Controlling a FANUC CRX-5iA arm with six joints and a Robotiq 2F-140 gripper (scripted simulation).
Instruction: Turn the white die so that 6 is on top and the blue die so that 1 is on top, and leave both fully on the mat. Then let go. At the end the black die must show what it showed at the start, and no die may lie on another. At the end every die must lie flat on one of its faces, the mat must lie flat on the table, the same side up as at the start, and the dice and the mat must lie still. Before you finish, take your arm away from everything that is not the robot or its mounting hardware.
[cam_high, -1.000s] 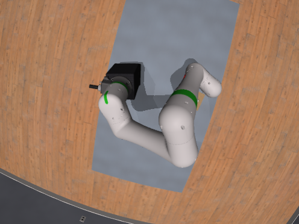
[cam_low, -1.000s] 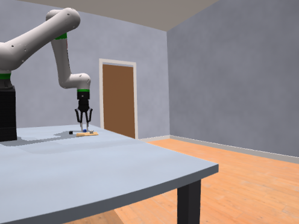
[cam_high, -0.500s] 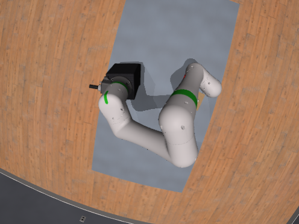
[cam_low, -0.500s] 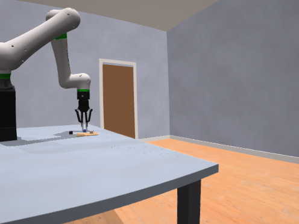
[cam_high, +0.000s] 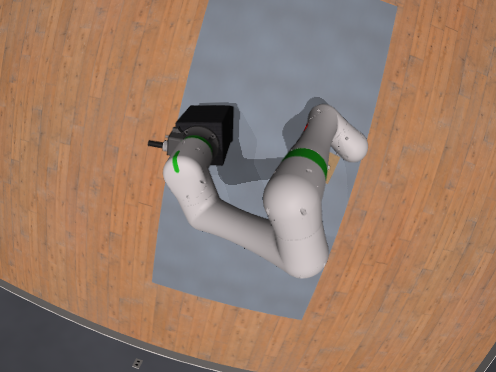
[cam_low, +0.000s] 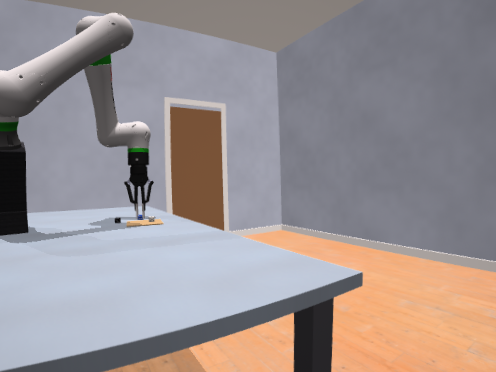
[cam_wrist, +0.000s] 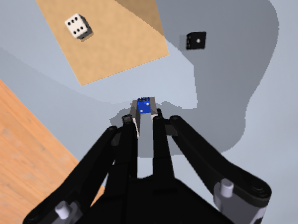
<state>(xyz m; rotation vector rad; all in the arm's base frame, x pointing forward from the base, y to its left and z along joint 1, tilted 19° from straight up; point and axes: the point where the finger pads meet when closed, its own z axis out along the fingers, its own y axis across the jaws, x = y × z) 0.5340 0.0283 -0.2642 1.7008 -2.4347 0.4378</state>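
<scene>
Right now the black die is 11 cm behind my hand, 5 cm to the right of it and 3 cm below it. The rest, counted from my hand: blue die (3 cm below); then tan mat (13 cm to the right, 3 cm below, 2 cm behind); then white die (14 cm to the right, 2 cm below, 1 cm ahead).
</scene>
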